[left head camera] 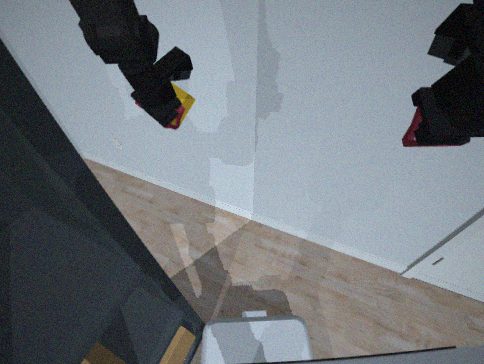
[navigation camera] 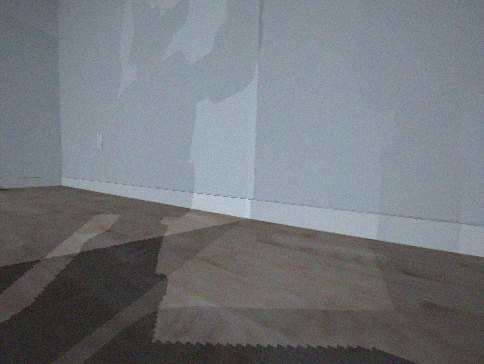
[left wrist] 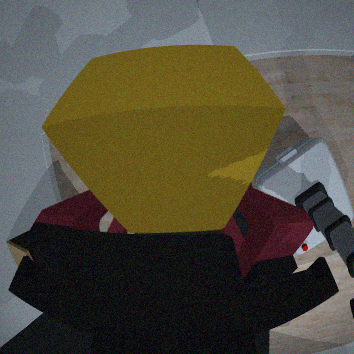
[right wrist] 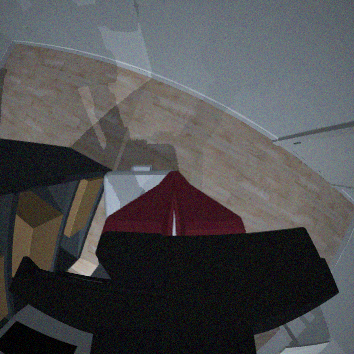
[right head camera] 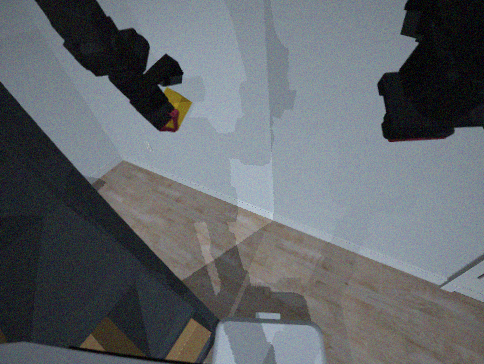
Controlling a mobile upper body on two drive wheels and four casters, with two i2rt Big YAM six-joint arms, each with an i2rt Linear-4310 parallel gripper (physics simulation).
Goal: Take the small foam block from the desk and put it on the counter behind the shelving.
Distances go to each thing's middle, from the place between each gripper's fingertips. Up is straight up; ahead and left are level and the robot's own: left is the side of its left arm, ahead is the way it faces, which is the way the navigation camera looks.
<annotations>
My left hand is 1 cm short of the yellow foam block point(left wrist: 168, 138), 2 cm to the left of it and 4 cm below it.
I see the yellow foam block 44 cm to the left of my right hand, 25 cm ahead of it and 4 cm below it.
</annotations>
